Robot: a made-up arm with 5 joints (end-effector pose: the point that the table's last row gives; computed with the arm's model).
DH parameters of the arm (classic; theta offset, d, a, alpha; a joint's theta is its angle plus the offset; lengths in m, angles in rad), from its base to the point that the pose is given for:
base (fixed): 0 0 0.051 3.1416
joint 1: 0 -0.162 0.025 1.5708
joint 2: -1.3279 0 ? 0
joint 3: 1.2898 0 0.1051 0
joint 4: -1.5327 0.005 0 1.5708
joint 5: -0.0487 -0.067 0 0
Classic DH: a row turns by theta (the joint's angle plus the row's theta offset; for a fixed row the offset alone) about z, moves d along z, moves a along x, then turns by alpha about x.
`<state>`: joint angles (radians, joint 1 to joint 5).
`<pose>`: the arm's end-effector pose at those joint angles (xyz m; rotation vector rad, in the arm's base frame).
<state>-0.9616 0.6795 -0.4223 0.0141 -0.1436</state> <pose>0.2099 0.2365 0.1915 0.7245 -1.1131 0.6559</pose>
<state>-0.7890 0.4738 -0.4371 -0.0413 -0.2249</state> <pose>0.2402 0.1977 0.2502 0.8055 -1.3706 0.4033</pose>
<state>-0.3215 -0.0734 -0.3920 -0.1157 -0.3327</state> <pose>0.2322 0.0656 0.3642 0.7409 -2.0206 -0.0348</pose>
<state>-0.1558 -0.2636 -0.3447 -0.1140 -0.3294</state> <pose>0.2051 0.0293 0.3860 0.6056 -2.2145 -0.1150</pose>
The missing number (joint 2, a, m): 0.1164
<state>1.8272 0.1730 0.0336 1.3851 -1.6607</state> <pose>0.0116 -0.1698 0.1839 -0.0017 -0.0292 2.7465</pose>
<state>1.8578 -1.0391 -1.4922 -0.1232 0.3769</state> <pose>0.1140 0.1959 0.3317 1.9500 1.0097 -0.9152</pose>
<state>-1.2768 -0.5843 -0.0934 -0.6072 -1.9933</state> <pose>0.0706 0.0821 0.4049 2.8611 0.2542 -0.1543</pose>
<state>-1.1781 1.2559 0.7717 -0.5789 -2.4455</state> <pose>0.0871 0.1003 0.0079 0.1268 0.0345 -1.3144</pose>
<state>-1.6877 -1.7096 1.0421 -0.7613 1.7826</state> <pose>0.0462 -0.0019 0.3086 0.0719 3.1133 -0.2193</pose>
